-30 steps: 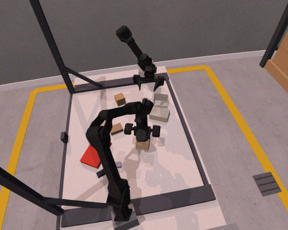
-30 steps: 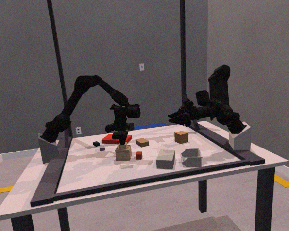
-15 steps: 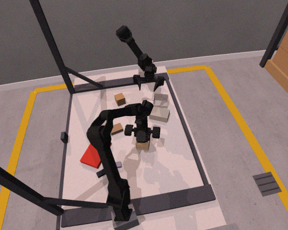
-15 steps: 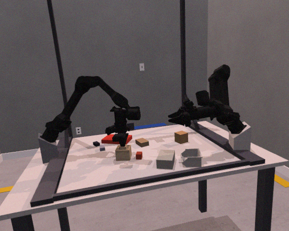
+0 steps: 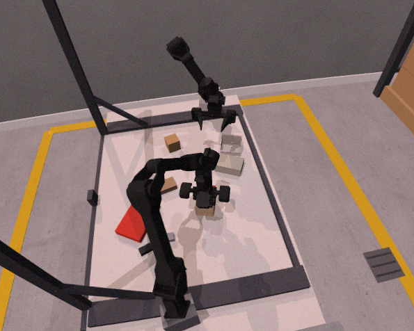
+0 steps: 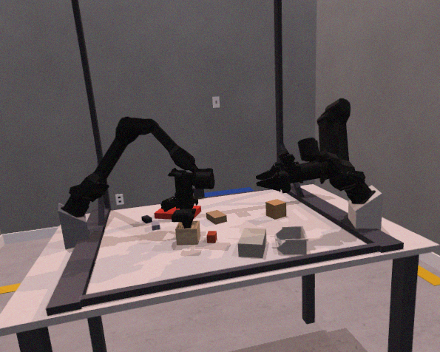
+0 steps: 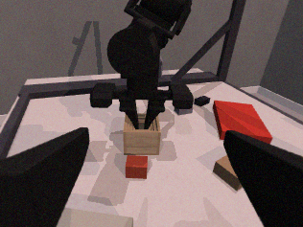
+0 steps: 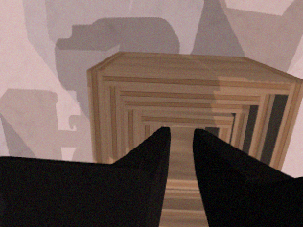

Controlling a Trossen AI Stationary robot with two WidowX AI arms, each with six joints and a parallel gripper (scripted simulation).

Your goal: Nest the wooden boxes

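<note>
My right gripper is now 10 mm short of the red cube, 80 mm to the right of it and 50 mm above it. Round my right hand: grey closed block 80 mm ahead, 220 mm to the left, 50 mm below; then red slab 260 mm behind, 80 mm to the right, 60 mm below; then flat brown block 180 mm behind, 90 mm to the left, 50 mm below.
</note>
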